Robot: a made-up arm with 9 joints.
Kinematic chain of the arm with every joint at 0, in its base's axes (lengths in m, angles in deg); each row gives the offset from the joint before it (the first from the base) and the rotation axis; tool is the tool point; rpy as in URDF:
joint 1: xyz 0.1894 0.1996 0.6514 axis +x
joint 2: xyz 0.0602 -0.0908 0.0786 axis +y
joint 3: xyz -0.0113 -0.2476 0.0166 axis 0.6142 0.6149 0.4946
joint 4: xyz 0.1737 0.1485 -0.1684 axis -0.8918 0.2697 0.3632
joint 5: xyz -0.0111 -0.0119 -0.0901 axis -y
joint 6: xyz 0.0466 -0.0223 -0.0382 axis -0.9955 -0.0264 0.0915
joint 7: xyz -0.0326 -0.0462 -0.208 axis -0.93 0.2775 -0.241
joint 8: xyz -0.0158 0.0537 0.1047 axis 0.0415 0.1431 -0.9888
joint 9: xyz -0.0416 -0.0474 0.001 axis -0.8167 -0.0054 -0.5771
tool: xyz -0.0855 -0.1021 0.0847 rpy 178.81 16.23 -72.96
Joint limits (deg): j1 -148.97..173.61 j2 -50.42..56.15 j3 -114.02..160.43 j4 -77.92..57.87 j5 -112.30..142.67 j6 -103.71..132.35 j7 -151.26..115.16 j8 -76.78..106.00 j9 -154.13..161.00
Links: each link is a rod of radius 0.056 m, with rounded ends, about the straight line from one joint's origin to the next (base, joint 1, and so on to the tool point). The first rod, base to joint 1, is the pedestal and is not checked.
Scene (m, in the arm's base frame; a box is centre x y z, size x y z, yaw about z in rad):
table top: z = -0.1
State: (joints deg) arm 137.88 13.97 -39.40 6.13 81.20 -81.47 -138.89 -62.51 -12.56
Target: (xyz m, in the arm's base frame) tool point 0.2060 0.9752 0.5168
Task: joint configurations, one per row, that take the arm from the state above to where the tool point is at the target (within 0.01 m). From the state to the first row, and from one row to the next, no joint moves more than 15 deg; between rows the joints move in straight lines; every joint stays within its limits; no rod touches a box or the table.
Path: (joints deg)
1: 130.55 28.03 -38.46 17.43 68.26 -76.62 -133.77 -56.95 -5.95
2: 123.22 42.09 -37.51 28.72 55.32 -71.77 -128.64 -51.38 0.67
3: 115.89 56.15 -36.57 40.02 42.37 -66.92 -123.52 -45.82 7.28

